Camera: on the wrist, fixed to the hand. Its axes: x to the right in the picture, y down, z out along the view.
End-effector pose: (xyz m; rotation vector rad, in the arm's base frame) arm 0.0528 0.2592 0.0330 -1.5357 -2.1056 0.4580
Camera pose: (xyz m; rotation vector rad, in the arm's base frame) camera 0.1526 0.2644 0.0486 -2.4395 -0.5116 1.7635
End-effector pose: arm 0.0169 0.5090 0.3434 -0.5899 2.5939 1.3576
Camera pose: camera 0.0057 0.4936 0.4428 -1.6749 -2.5347 -0.5799
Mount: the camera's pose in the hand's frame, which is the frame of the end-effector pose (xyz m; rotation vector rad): -0.0167 0.0717 -0.0694 0.5513 -0.4429 1.4686
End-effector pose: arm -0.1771 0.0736 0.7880 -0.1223 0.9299 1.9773
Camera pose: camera -0.2415 -0.0044 0.7860 -1.4137 -1.1610 -2.2388
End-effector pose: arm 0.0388 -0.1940 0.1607 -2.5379 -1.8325 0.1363
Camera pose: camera 0.1067 -0.2294 0.2268 -2.8165 0.4238 1.0203
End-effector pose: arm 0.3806 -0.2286 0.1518 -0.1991 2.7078 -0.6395
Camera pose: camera 0.3667 -0.1331 0.1822 1.4110 1.4953 -0.6390
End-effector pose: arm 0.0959 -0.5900 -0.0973 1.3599 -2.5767 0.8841
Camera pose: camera 0.0375 -0.5097 -0.0776 0.4458 2.0185 -0.8730
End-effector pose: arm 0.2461 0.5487 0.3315 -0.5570 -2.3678 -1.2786
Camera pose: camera 0.3074 0.5233 0.4079 -1.9298 -1.5813 0.1647
